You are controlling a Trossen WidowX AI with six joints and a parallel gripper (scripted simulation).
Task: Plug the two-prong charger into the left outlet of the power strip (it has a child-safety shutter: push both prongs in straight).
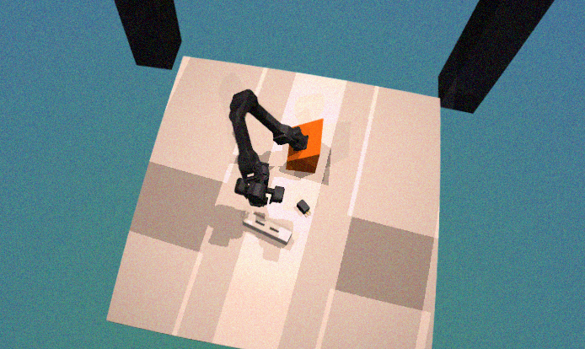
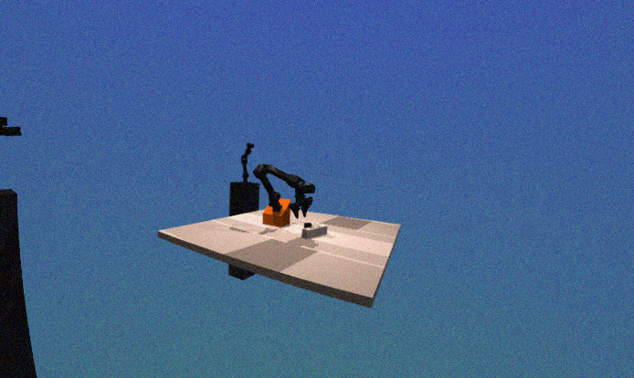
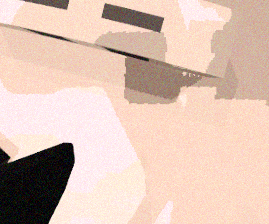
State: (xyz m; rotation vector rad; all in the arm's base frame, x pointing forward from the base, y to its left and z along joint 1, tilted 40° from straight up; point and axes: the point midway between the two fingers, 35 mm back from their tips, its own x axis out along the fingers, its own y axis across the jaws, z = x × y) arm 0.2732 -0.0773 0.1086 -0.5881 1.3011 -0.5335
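My gripper tip is now 19 cm to the right of the two-prong charger, 9 cm above it and 3 cm past it.
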